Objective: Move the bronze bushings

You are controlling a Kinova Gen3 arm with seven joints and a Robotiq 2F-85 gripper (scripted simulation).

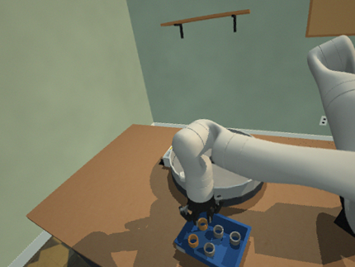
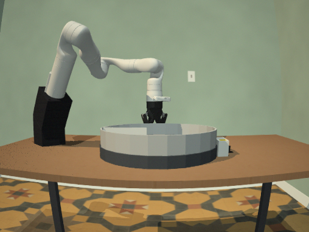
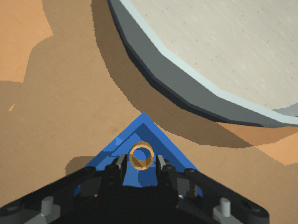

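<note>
Now: the blue crate 4 cm behind my hand, 4 cm to the left of it and 3 cm below it. From my hand the other things lie so: turntable disc 1 cm behind, 31 cm to the right.
</note>
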